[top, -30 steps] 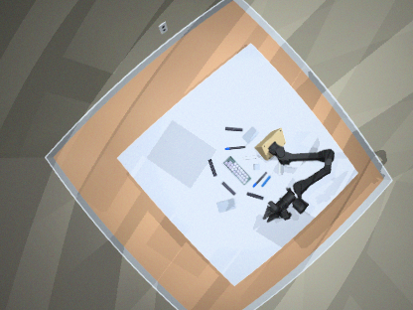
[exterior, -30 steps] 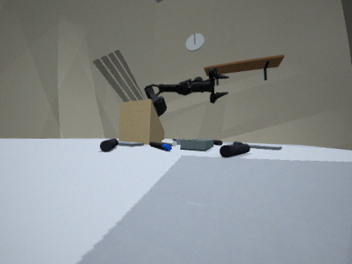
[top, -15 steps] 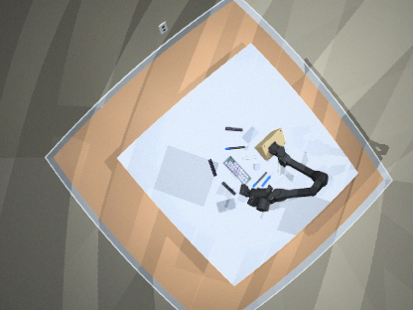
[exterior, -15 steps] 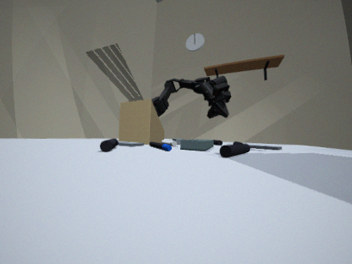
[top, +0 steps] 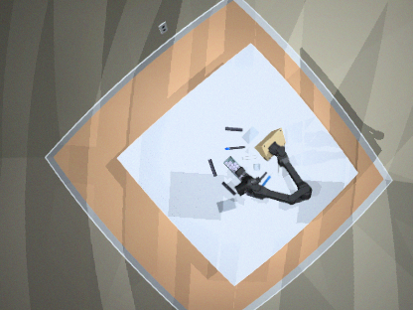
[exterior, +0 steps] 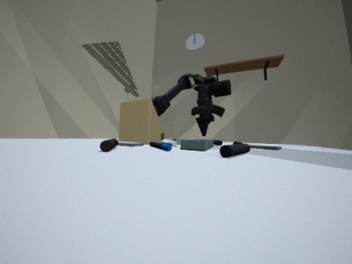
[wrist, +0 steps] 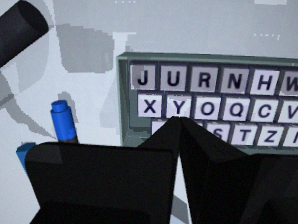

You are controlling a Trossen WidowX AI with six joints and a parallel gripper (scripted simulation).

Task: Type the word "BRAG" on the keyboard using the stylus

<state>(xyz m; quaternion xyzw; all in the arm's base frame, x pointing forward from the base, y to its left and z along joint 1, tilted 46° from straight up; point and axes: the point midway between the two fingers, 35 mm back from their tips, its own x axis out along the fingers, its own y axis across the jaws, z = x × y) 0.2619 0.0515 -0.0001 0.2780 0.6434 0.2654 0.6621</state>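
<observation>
Now: the blue stylus 130 mm behind my gripper tip, 130 mm to the left of it and 30 mm below it. From my gripper tip the other things lie so: grey block 220 mm ahead, 60 mm to the left, 40 mm below.
</observation>
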